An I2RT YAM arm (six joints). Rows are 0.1 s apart.
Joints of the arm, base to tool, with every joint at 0 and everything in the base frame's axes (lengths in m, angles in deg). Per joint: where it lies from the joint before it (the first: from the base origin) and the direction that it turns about. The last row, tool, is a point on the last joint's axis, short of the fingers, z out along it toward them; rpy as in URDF.
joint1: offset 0 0 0.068 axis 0 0 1
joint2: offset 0.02 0.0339 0.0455 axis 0 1 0
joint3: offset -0.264 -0.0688 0 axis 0 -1 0
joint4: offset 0.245 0.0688 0.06 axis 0 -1 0
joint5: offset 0.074 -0.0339 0.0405 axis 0 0 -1
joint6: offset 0.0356 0 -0.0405 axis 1 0 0
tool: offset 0 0 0 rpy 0 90 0
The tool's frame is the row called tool.
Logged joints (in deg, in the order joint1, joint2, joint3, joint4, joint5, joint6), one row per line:
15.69, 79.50, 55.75, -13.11, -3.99, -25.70
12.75, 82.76, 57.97, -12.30, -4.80, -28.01
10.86, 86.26, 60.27, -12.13, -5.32, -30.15
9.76, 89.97, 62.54, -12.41, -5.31, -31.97
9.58, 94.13, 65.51, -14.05, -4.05, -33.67
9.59, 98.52, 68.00, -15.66, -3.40, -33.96
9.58, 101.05, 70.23, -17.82, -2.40, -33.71
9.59, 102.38, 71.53, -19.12, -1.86, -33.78
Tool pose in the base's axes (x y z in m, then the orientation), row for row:
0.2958, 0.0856, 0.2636, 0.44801, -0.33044, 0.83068, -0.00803
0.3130, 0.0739, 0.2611, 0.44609, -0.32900, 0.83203, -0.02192
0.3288, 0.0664, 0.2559, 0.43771, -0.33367, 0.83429, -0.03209
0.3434, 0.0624, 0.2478, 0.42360, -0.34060, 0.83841, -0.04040
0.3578, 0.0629, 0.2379, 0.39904, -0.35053, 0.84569, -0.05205
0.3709, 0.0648, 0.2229, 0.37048, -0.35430, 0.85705, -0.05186
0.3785, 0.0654, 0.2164, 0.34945, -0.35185, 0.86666, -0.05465
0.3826, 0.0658, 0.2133, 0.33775, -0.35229, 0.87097, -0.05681
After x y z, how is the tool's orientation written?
As a quaternion, w x y z.
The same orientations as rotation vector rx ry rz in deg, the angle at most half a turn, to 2 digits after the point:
-46.85, 117.79, -1.14
-46.69, 118.08, -3.11
-47.53, 118.85, -4.57
-48.83, 120.21, -5.79
-50.83, 122.63, -7.55
-52.07, 125.96, -7.62
-52.23, 128.66, -8.11
-52.59, 130.03, -8.48

